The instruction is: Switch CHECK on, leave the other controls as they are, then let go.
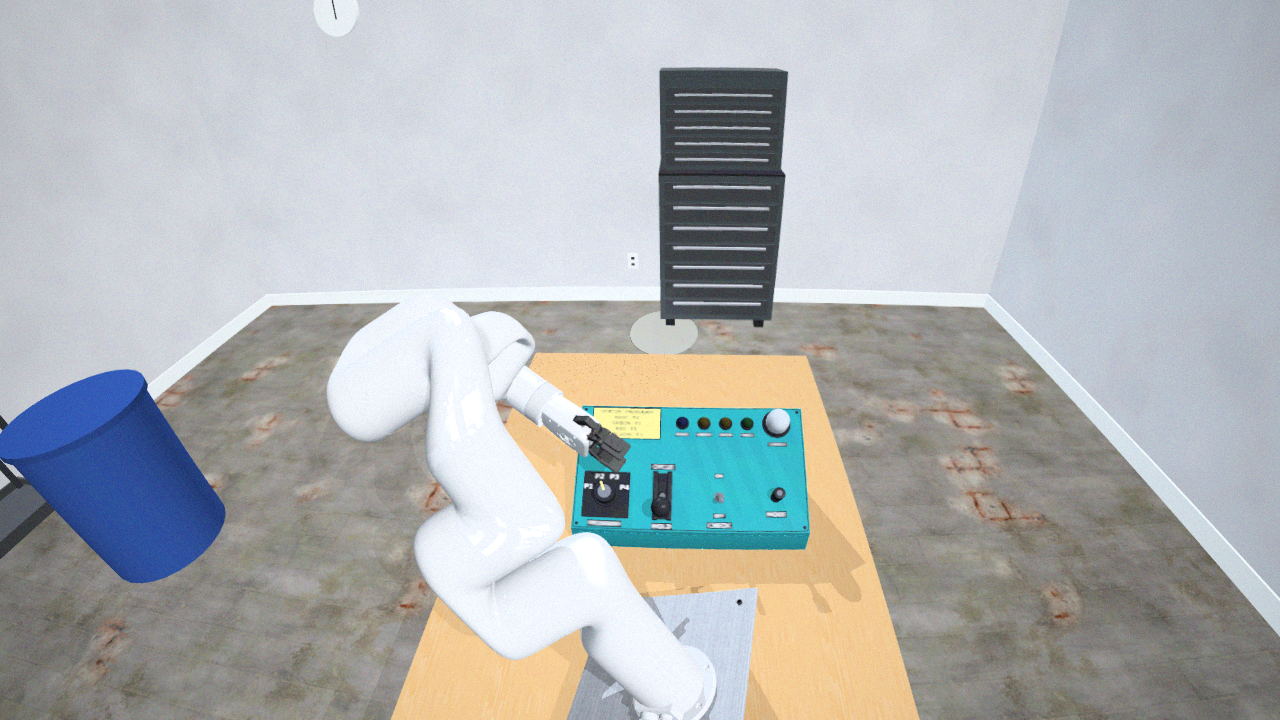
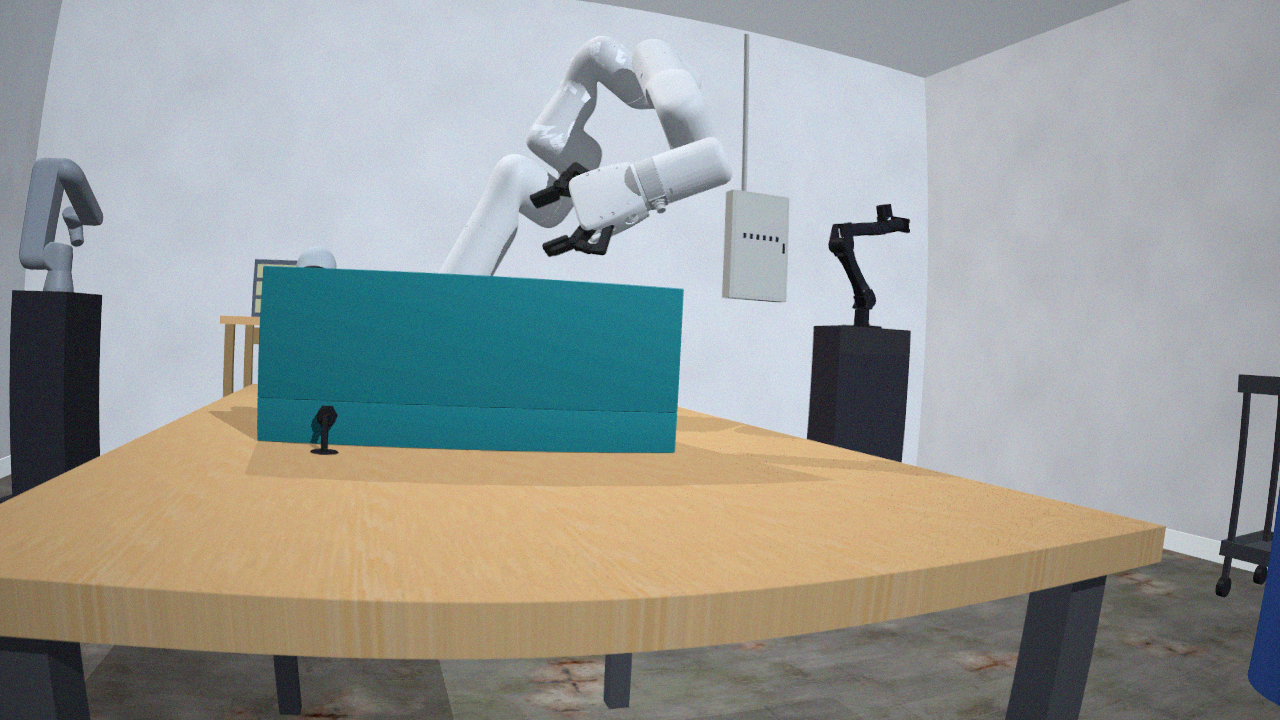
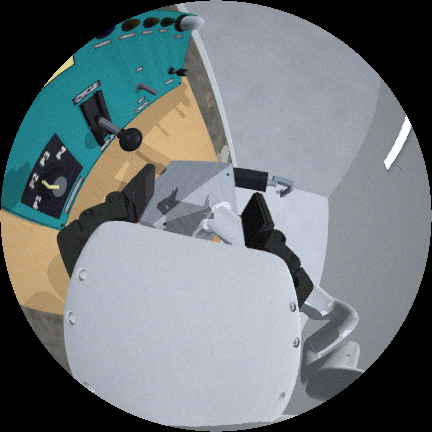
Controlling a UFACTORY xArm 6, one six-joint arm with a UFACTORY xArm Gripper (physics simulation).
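Places are measured from the arm's base along level axes (x back, y right, z up), in millimetres.
Where they show: gripper, fingertip midpoint: (image 1: 623, 460) (image 2: 538, 226) (image 3: 201, 190); arm's base at its link origin: (image 1: 675, 688) (image 3: 215, 215).
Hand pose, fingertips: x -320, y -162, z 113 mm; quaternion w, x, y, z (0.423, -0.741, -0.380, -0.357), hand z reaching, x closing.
Things, the pixels of their top centre, and the offset from my fingertips. "pt": a spot on its surface instead. Level surfaces: height alone.
- small metal toggle at its top centre: (image 1: 720, 492) (image 3: 154, 86) dz -162, dx -111, dy +165 mm
- small black knob at its top centre: (image 1: 779, 485) (image 3: 185, 67) dz -153, dx -145, dy +280 mm
- lever with a black ball, top centre: (image 3: 137, 137) (image 1: 661, 500) dz -130, dx -37, dy +57 mm
- rotary knob at its top centre: (image 3: 59, 186) (image 1: 603, 488) dz -162, dx -67, dy -71 mm
- yellow note at a spot on its surface: (image 1: 626, 423) pt dz -118, dx -228, dy -67 mm
- white dome at a spot on its surface: (image 1: 776, 421) pt dz -81, dx -262, dy +259 mm
- wooden table at its surface level: dz -295 mm
The teal control panel (image 1: 742, 461) (image 2: 465, 349) (image 3: 117, 64) carries a small metal toggle (image 1: 718, 497) (image 3: 147, 89), a small black knob (image 1: 778, 493) (image 3: 178, 72), a lever with a black ball (image 1: 660, 506) (image 3: 131, 139) and a rotary knob (image 1: 604, 491) (image 3: 59, 186). The lever, labelled CYCLE at its far end, stands at its near end. The rotary pointer is near P2. Most labels are too small to read, so I cannot tell which control is CHECK. My gripper (image 1: 617, 458) (image 2: 547, 222) (image 3: 201, 190) is open and empty, above the panel's left part, apart from the controls.
A yellow note (image 1: 626, 423), several dark lamps (image 1: 704, 423) and a white dome (image 1: 776, 421) (image 3: 191, 22) are at the panel's far side. The panel is on a wooden table (image 1: 832, 626) (image 2: 537, 546). A blue bin (image 1: 125, 483) stands left, a dark drawer cabinet (image 1: 721, 214) behind.
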